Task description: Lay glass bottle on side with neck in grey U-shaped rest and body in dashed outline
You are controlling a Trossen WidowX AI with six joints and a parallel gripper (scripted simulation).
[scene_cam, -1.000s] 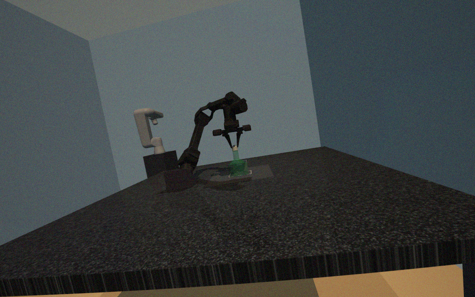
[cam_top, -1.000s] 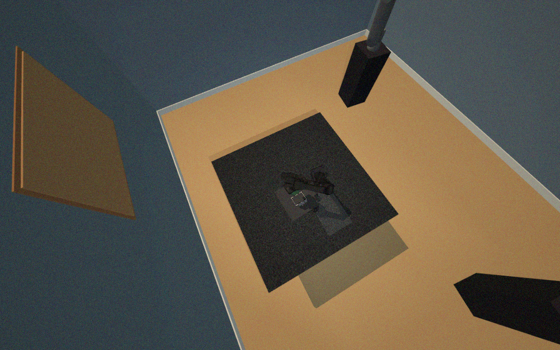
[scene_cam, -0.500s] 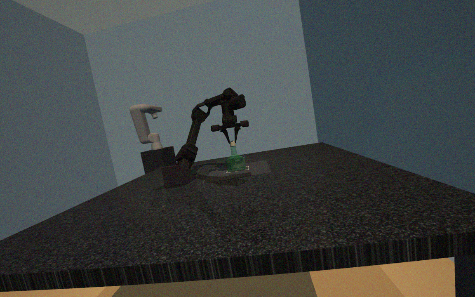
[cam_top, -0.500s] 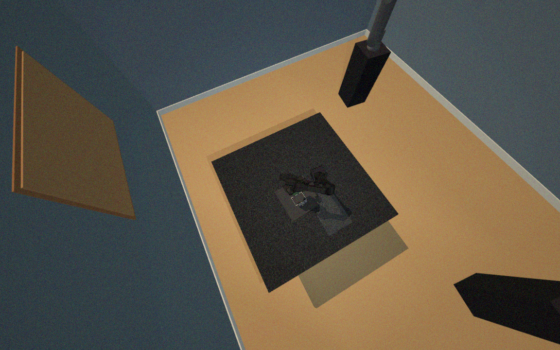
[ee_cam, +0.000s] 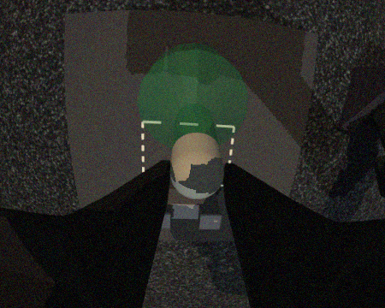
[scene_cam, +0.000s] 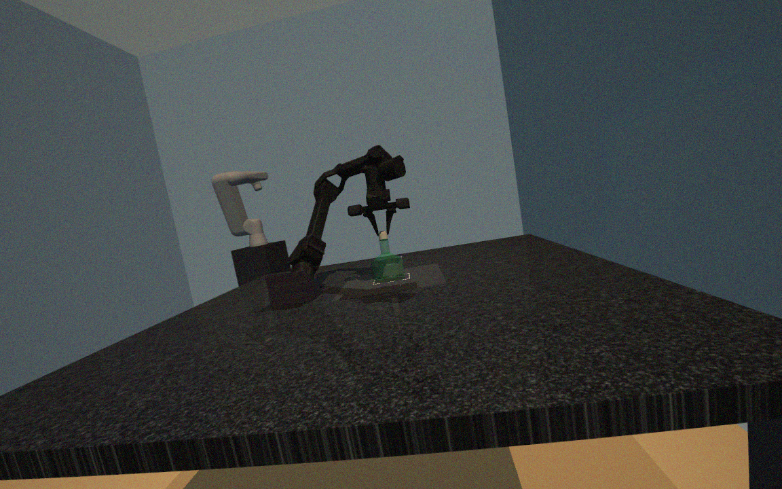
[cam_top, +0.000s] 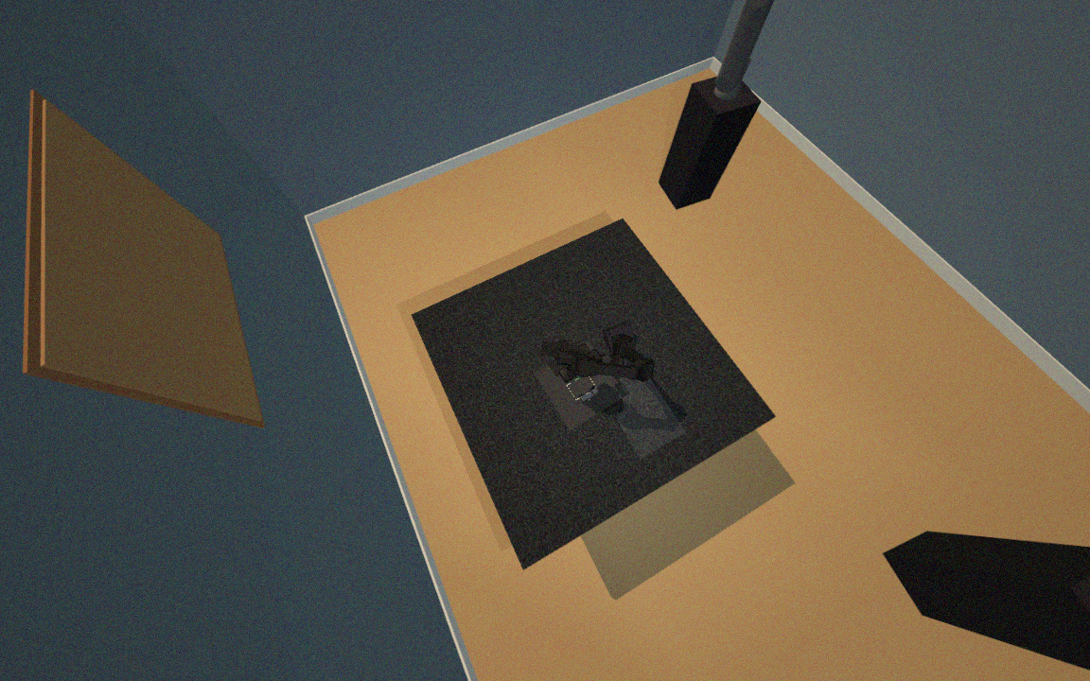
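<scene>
My gripper tip is 5 cm above the green glass bottle and 2 cm to the left of it. The rest, counted from my gripper tip: grey mat: 15 cm below, 3 cm to the left, 1 cm behind.
</scene>
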